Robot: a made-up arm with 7 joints. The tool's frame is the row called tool.
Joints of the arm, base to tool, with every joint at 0 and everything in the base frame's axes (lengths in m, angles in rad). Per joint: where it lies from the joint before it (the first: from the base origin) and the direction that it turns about. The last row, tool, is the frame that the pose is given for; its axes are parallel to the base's.
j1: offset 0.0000 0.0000 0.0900 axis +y
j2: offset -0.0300 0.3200 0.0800 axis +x
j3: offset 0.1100 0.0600 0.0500 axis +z
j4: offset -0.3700 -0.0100 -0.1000 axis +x
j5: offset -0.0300 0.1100 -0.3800 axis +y
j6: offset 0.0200 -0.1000 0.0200 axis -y
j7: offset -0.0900 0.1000 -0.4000 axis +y
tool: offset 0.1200 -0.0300 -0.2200
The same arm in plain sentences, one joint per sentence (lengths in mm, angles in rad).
The arm has seven revolute joints in a row. What follows holds with every joint at zero, and every direction is one of the base frame's.
Joint 1 lies 90 mm along +z from the base frame's origin and turns about +y.
Joint 2 lies 30 mm along -x and 320 mm along +y and 80 mm along +z from joint 1 and turns about +x.
Joint 3 lies 110 mm along +x and 60 mm along +y and 50 mm along +z from joint 2 and turns about +z.
Joint 4 lies 370 mm along -x and 10 mm along -y and 100 mm along -z from joint 3 and turns about +x.
Joint 5 lies 30 mm along -x and 110 mm along +y and 380 mm along -z from joint 4 and turns about +y.
Joint 6 lies 20 mm along +x and 100 mm along -y and 20 mm along +z from joint 5 and turns about -y.
Joint 7 lies 90 mm along -x and 100 mm along +y and 400 mm along -z from joint 6 and turns about +y.
The tool frame, which is the frame that the pose is given for, lies 120 mm along +x and 30 mm along -y and 220 mm along -z from joint 7; its axes are parallel to the base frame's.

